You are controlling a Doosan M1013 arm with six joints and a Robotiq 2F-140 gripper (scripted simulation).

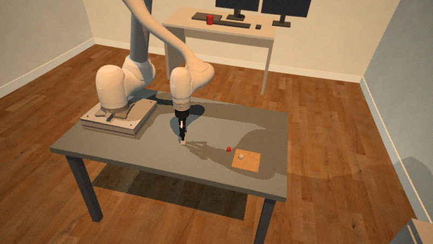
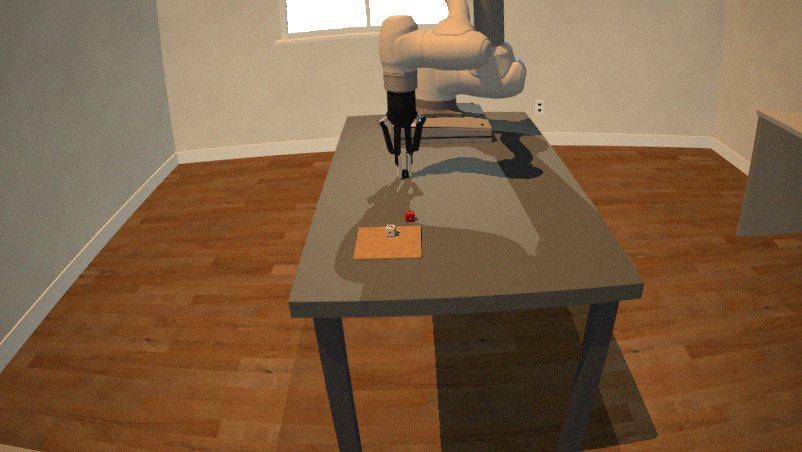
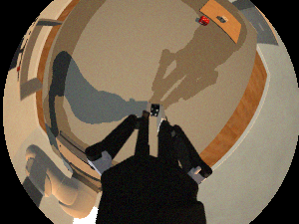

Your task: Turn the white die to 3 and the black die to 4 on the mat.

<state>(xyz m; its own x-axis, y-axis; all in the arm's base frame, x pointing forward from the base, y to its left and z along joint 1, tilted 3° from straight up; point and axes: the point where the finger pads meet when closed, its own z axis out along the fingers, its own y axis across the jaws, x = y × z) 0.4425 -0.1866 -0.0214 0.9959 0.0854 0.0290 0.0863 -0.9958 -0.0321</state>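
Right now the orange mat is 36 cm ahead of my hand, 10 cm to the right of it and 4 cm below it. From my hand the other things lie so: white die: 33 cm ahead, 9 cm to the right, 2 cm below; then black die: 3 cm below; then red die: 26 cm ahead, 3 cm to the right, 3 cm below.
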